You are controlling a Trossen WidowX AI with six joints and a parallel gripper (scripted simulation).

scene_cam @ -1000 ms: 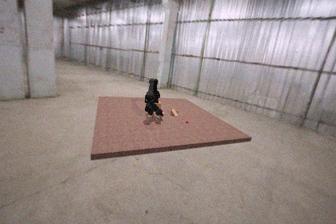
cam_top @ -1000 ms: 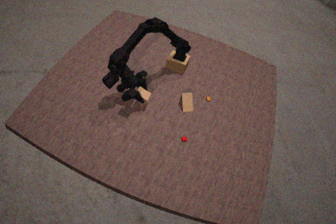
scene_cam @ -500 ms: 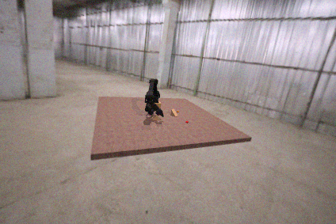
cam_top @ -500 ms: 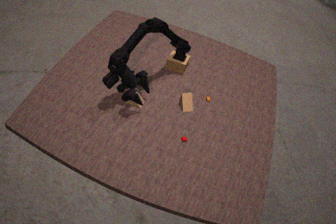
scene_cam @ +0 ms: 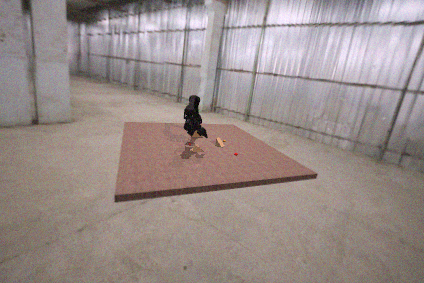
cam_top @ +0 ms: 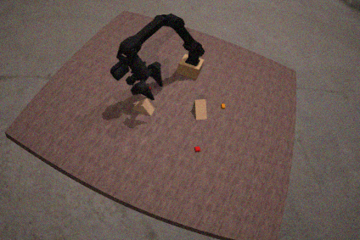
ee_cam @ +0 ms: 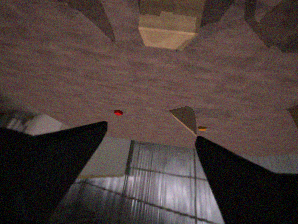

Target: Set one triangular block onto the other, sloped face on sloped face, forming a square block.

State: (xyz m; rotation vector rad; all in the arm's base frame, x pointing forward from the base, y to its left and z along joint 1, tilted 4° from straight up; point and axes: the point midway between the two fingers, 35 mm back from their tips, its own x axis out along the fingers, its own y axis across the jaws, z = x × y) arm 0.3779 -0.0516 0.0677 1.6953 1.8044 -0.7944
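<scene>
The tan triangular block is 50 mm to the right of my gripper tip and 100 mm below it. Also, from my gripper tip: orange cube (210 mm behind, 260 mm to the left, 120 mm below); then small red piece (120 mm behind, 90 mm to the right, 110 mm below).
</scene>
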